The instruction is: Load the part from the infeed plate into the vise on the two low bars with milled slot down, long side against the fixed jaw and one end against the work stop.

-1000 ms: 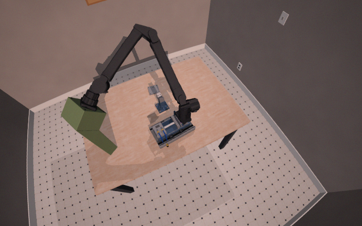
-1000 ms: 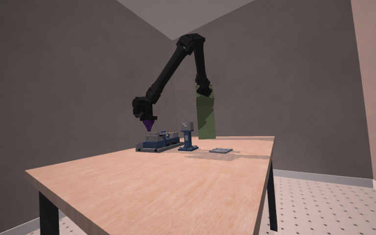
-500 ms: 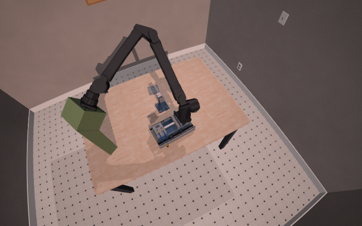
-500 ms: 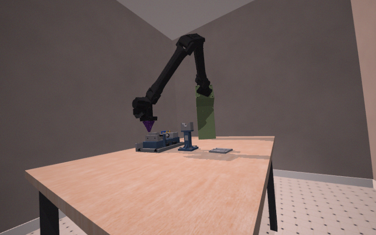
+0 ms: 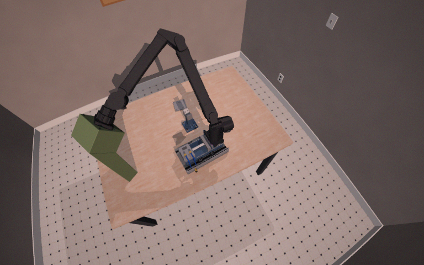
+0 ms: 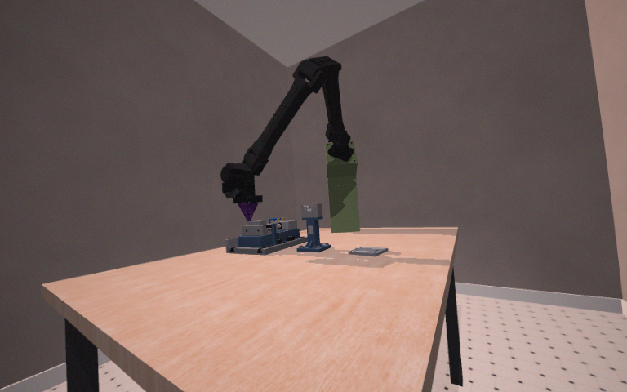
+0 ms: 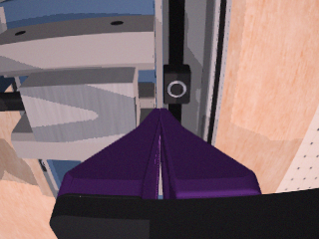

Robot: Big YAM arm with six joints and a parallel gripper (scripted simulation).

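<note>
Right now the part is 2 cm behind my hand, 4 cm to the left of it and 3 cm below it. Also, from my hand: fixed jaw (6 cm to the left, 4 cm below); work stop rod (5 cm behind, 9 cm to the left, 3 cm below); moving jaw (5 cm behind, 3 cm to the left, 4 cm below).
</note>
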